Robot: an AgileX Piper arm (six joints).
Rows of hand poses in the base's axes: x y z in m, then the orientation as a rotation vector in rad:
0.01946 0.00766 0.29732 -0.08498 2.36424 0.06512
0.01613 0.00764 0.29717 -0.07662 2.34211 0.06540
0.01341 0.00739 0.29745 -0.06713 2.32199 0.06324
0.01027 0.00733 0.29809 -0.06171 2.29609 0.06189
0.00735 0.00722 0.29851 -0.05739 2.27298 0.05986
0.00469 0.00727 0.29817 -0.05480 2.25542 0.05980
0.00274 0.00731 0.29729 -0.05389 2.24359 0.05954
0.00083 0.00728 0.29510 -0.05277 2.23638 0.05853
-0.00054 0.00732 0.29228 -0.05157 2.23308 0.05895
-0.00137 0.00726 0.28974 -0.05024 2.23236 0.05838
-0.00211 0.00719 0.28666 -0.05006 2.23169 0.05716
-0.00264 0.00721 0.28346 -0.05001 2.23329 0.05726
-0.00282 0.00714 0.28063 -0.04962 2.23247 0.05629
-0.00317 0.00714 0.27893 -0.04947 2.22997 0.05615
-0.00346 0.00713 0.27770 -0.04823 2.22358 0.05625
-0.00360 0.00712 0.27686 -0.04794 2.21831 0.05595
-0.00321 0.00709 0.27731 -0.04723 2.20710 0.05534
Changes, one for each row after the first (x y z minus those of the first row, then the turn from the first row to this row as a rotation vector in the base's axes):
-0.00333 -0.00002 -0.00015 0.00370 -0.02212 -0.00585
-0.00605 -0.00027 0.00013 0.00588 -0.04233 -0.01332
-0.00919 -0.00033 0.00077 0.00772 -0.06825 -0.01759
-0.01211 -0.00044 0.00119 0.00861 -0.09141 -0.02131
-0.01477 -0.00039 0.00085 0.01016 -0.10894 -0.02319
-0.01672 -0.00035 -0.00003 0.01080 -0.12077 -0.02390
-0.01863 -0.00038 -0.00222 0.01073 -0.12801 -0.02502
-0.02000 -0.00034 -0.00504 0.01156 -0.13128 -0.02578
-0.02083 -0.00040 -0.00758 0.01158 -0.13202 -0.02694
-0.02157 -0.00047 -0.01066 0.01076 -0.13274 -0.02745
-0.02210 -0.00045 -0.01386 0.01077 -0.13114 -0.02746
-0.02228 -0.00052 -0.01669 0.01021 -0.13200 -0.02804
-0.02263 -0.00052 -0.01839 0.01026 -0.13450 -0.02819
-0.02292 -0.00053 -0.01962 0.01102 -0.14087 -0.02907
-0.02306 -0.00054 -0.02046 0.01113 -0.14615 -0.02937
-0.02267 -0.00057 -0.02001 0.01141 -0.15737 -0.03006

